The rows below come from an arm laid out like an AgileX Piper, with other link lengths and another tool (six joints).
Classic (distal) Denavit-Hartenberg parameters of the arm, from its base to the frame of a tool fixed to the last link. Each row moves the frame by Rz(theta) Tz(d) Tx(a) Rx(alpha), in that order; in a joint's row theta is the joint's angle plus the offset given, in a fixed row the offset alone. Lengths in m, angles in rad.
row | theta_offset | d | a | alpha
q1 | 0 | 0.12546 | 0 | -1.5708
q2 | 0.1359 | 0 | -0.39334 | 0
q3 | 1.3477 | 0 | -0.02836 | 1.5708
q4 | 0 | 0.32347 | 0 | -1.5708
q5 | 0 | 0 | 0 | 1.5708
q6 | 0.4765 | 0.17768 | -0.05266 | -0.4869
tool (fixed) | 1.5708 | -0.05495 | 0 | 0
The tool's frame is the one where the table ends.
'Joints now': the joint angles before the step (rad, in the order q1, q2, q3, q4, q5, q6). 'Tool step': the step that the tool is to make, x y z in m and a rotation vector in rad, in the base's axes. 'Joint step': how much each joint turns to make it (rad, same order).
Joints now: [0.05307 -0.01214 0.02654 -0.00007 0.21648 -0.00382]
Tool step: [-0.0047 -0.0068 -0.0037 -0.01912 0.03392 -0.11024]
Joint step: [-0.10860 -0.00033 0.00021 -0.01891 0.03400 -0.00032]
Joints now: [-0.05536 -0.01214 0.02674 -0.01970 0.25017 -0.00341]
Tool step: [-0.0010 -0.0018 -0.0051 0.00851 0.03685 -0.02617]
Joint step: [-0.02419 0.00003 -0.00050 -0.00020 0.03785 0.00627]
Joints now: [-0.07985 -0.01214 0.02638 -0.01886 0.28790 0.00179]
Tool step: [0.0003 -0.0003 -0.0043 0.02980 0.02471 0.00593]
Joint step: [0.01330 0.00003 -0.00190 -0.00108 0.02887 0.02972]
